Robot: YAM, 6 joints.
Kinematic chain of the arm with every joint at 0, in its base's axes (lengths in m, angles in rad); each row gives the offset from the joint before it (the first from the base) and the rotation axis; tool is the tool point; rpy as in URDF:
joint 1: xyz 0 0 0.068 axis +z
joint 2: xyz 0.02 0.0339 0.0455 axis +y
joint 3: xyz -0.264 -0.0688 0 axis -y
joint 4: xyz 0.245 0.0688 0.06 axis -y
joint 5: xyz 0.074 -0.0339 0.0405 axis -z
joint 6: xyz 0.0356 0 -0.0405 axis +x
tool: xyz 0 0 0 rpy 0 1.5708 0
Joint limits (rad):
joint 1: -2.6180..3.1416
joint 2: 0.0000..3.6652
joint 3: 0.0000..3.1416
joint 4: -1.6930..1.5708
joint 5: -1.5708..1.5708
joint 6: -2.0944..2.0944
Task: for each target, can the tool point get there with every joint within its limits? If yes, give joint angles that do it. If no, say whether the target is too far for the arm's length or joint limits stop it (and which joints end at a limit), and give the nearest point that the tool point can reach.
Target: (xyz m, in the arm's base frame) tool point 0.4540 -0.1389 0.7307
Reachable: no: too far | nearest point 0.3741 -0.1145 0.6173 | short by 0.141 m
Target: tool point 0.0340 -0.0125 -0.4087
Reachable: no: joint limits stop it (at a limit: joint 2) | nearest point 0.0710 -0.0261 -0.3363 | short by 0.082 m
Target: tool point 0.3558 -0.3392 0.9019
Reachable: no: too far | nearest point 0.2470 -0.2355 0.6506 | short by 0.293 m
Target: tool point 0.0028 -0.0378 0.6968
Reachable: yes | joints 0.6514 1.1944 2.3614 0.2336 1.0993 1.6049
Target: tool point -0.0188 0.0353 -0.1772
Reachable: yes | joints 2.0250 3.2986 0.9078 -0.3928 -0.0397 0.6183
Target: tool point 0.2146 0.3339 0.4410
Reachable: yes | joints 0.9124 1.7551 1.6784 0.4086 -1.3242 0.4732
